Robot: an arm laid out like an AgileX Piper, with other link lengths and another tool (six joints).
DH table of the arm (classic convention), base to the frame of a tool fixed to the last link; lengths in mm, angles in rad. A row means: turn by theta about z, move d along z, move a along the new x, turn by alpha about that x. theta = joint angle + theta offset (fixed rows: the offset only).
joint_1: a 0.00  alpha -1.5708  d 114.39  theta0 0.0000
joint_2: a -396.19  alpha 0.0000  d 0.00  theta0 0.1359
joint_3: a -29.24  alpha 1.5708  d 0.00  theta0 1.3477
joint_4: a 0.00  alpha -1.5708  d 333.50  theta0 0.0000
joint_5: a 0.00  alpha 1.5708  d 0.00  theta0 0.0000
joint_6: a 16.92  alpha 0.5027  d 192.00  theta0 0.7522
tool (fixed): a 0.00  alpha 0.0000  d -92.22  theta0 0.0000
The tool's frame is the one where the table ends.
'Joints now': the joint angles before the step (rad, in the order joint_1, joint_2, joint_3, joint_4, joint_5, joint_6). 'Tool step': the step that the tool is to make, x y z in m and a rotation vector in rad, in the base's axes. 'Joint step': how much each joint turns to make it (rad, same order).
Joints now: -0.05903 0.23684 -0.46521 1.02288 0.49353 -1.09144
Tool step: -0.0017 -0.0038 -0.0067 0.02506 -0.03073 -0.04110
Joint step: -0.00073 -0.03138 0.03069 0.01370 -0.05471 -0.00082
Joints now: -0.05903 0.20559 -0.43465 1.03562 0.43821 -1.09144
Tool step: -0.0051 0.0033 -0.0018 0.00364 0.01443 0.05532
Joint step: 0.02351 -0.00421 0.00176 0.01290 0.03389 -0.00018
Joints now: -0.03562 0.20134 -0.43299 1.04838 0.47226 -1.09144
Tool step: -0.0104 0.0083 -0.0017 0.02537 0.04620 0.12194
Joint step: 0.01730 -0.00219 0.00006 0.05651 0.10400 -0.00076
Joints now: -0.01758 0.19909 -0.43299 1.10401 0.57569 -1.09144
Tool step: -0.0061 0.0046 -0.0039 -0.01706 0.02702 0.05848
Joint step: 0.00013 -0.00392 0.00010 0.00200 0.06812 -0.00012
